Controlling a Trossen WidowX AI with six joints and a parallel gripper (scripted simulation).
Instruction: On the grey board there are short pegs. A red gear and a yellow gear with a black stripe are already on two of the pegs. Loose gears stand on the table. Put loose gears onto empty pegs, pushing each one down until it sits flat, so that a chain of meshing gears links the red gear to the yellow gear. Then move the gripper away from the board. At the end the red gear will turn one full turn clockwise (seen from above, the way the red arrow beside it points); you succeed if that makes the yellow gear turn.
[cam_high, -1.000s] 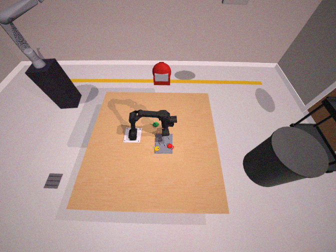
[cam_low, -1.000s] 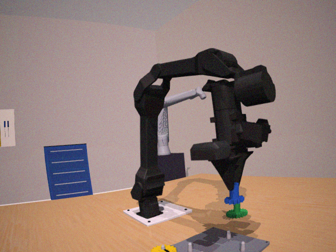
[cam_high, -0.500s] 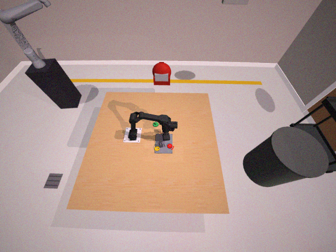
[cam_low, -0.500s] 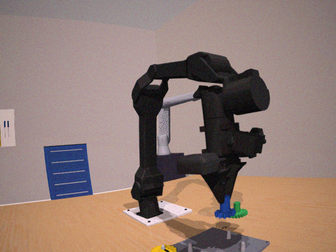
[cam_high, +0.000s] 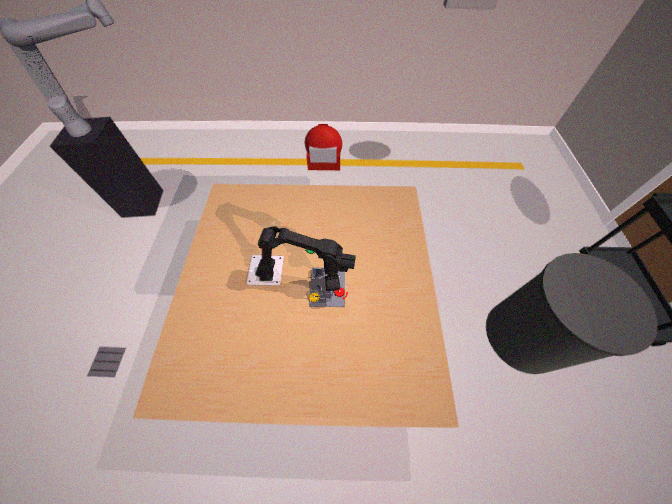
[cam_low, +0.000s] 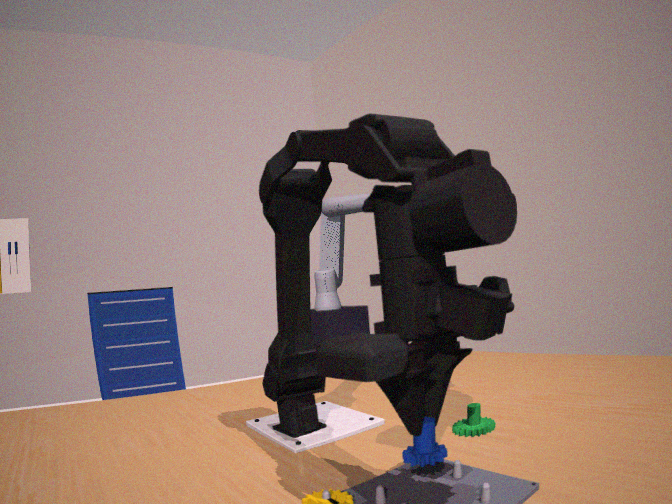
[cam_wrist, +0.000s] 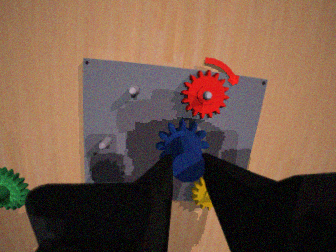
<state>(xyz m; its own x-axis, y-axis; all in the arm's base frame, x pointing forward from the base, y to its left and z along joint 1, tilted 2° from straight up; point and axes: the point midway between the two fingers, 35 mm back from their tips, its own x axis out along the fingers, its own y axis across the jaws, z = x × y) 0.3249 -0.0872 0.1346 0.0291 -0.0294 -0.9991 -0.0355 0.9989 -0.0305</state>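
My gripper tip is now 9 cm above the red gear, 4 cm short of it and 3 cm to the left of it. Round my gripper tip: blue gear (1 cm below); green gear (24 cm to the left, 9 cm behind, 8 cm below); yellow gear (9 cm behind, 8 cm below, 5 cm to the right).
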